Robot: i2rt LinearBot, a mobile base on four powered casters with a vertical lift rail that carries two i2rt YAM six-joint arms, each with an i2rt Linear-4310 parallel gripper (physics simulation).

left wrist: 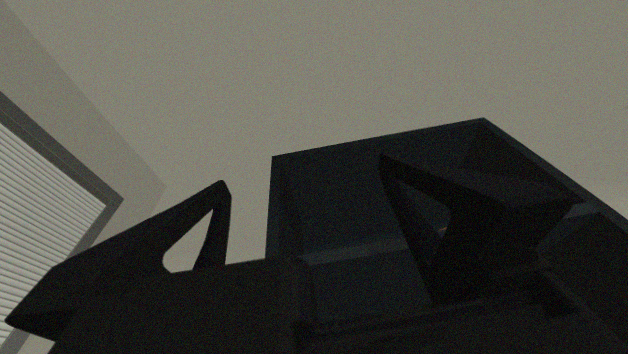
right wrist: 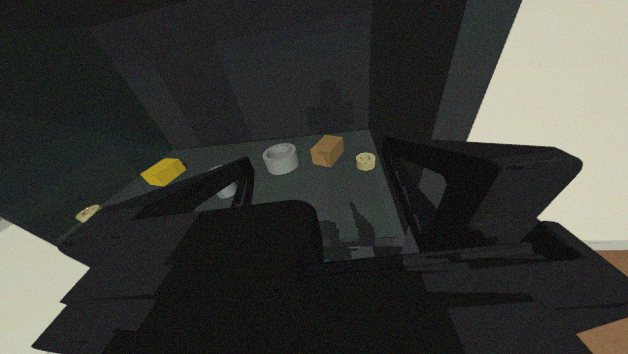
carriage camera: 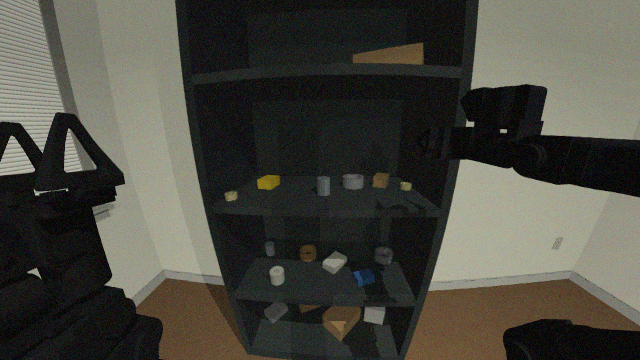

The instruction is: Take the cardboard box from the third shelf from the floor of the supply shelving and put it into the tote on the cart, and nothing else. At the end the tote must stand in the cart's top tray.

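Places are measured from the left arm's base along level axes (x ahead, y left, z up), in millimetres.
Pixels of known places: left gripper, between the fingertips: point(left wrist: 303, 175) point(carriage camera: 36, 117); right gripper, between the fingertips: point(right wrist: 315, 154) point(carriage camera: 433, 140).
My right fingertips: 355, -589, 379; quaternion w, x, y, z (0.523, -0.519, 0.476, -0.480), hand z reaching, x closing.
Note:
Ahead of a thing's pixels: the offset from my right fingertips to its top centre, as dx, dy, dz. Level surfaces: height alone.
The brown cardboard box {+368, +17, -192} point(carriage camera: 381, 180) point(right wrist: 327, 151) stands at the back right of the third shelf {dz -242} point(carriage camera: 295, 202) point(right wrist: 325, 192) of the dark shelving point(carriage camera: 471, 30), between a grey ring and a small cream ring. My right gripper point(carriage camera: 424, 142) point(right wrist: 315, 154) is open and empty, above the third shelf at its right side. In the right wrist view the box shows beyond and between its fingertips, apart from them. My left gripper point(carriage camera: 36, 120) point(left wrist: 303, 175) is open and empty, raised left of the shelving. The tote and the cart do not show in these views.
The third shelf also holds a yellow block {+346, +566, -197} point(carriage camera: 268, 182) point(right wrist: 163, 172), a grey cylinder {+246, +298, -172} point(carriage camera: 323, 186), the grey ring {+352, +159, -194} point(carriage camera: 353, 181) point(right wrist: 280, 159) and cream rings {+312, -84, -217} point(carriage camera: 405, 186) {+180, +676, -217} point(carriage camera: 230, 196). Another brown box {+307, +32, +316} point(carriage camera: 395, 55) lies one shelf higher. Lower shelves hold several things, including a blue block {+219, +98, -659} point(carriage camera: 364, 277).

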